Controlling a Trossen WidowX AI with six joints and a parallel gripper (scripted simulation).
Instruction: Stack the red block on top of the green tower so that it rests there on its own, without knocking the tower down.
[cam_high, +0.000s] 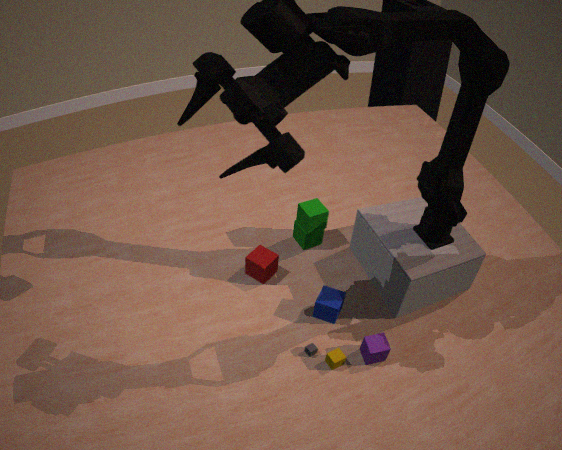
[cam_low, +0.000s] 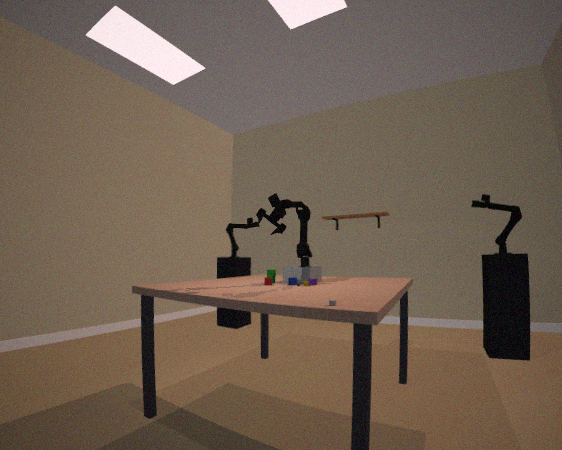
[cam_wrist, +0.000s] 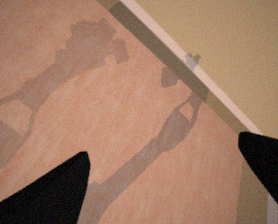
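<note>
Right now my gripper tip is 300 mm above the red block, 120 mm past it and 50 mm to the left of it. Round my gripper tip: small grey block 310 mm below, 150 mm to the left, 130 mm behind; then blue block 300 mm below, 190 mm behind, 80 mm to the left; then green block 260 mm below, 240 mm behind, 100 mm to the right.
</note>
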